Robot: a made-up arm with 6 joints.
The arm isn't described. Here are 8 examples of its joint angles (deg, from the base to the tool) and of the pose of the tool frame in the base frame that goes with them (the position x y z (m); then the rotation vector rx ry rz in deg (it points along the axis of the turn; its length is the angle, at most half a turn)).
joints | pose
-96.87 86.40 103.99 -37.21 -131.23 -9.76 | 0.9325 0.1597 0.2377 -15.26 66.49 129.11
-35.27 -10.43 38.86 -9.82 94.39 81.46 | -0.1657 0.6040 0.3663 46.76 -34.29 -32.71
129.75 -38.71 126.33 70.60 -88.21 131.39 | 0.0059 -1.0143 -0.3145 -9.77 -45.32 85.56
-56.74 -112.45 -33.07 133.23 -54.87 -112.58 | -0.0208 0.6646 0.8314 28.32 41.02 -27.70
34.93 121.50 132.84 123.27 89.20 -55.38 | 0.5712 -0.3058 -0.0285 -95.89 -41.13 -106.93
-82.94 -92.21 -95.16 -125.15 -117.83 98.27 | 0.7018 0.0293 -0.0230 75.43 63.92 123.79
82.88 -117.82 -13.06 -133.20 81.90 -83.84 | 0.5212 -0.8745 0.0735 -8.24 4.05 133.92
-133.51 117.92 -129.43 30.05 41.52 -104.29 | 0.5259 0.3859 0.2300 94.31 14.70 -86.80
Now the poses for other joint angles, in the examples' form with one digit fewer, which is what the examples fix.
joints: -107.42 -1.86 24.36 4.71 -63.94 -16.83
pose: 0.305 0.605 0.424 -97.8 78.1 74.4
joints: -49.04 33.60 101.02 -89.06 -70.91 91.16
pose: 0.408 -0.075 -0.177 -132.9 -110.4 -44.0
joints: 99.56 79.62 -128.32 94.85 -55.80 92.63
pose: 0.472 -1.049 -0.107 -15.2 -81.1 86.0
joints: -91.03 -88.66 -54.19 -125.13 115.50 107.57
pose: 0.489 0.835 0.369 42.0 -65.6 -120.5
